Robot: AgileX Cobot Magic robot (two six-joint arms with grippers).
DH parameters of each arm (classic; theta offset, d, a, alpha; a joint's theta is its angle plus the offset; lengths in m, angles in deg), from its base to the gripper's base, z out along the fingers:
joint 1: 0 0.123 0 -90
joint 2: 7.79 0 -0.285 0
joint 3: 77.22 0 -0.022 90
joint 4: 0 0.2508 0 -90
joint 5: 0 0 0.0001 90
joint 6: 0 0.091 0 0
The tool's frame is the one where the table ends.
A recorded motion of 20 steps. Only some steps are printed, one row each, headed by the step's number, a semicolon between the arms.
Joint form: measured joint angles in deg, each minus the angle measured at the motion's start. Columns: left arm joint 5, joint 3, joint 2, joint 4, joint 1, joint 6; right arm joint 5, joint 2, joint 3, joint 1, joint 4, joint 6.
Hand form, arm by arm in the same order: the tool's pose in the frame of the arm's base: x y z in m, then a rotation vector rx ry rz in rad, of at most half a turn. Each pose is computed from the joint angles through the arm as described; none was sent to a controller.
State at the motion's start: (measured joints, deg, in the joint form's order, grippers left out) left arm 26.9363 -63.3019 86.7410 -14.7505 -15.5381 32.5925; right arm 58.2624 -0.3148 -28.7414 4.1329 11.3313 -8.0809
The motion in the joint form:
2: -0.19 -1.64 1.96 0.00 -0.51 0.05; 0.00 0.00 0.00 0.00 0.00 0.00
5: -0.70 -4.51 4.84 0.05 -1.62 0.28; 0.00 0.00 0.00 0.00 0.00 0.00
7: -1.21 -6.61 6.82 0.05 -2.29 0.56; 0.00 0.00 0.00 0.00 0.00 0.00
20: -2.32 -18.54 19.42 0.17 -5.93 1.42; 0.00 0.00 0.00 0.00 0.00 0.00
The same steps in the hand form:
2: 0.3247 -0.1043 0.2826 0.7683 2.2185 -0.1062; -0.0061 0.0148 0.2826 -0.2157 1.9716 0.1900
5: 0.3368 -0.1147 0.2811 0.7908 2.2022 -0.1103; -0.0061 0.0148 0.2826 -0.2157 1.9716 0.1900
7: 0.3455 -0.1217 0.2805 0.8042 2.1862 -0.1110; -0.0061 0.0148 0.2826 -0.2157 1.9716 0.1900
20: 0.3925 -0.1646 0.2591 0.8852 2.1487 -0.1288; -0.0061 0.0148 0.2826 -0.2157 1.9716 0.1900

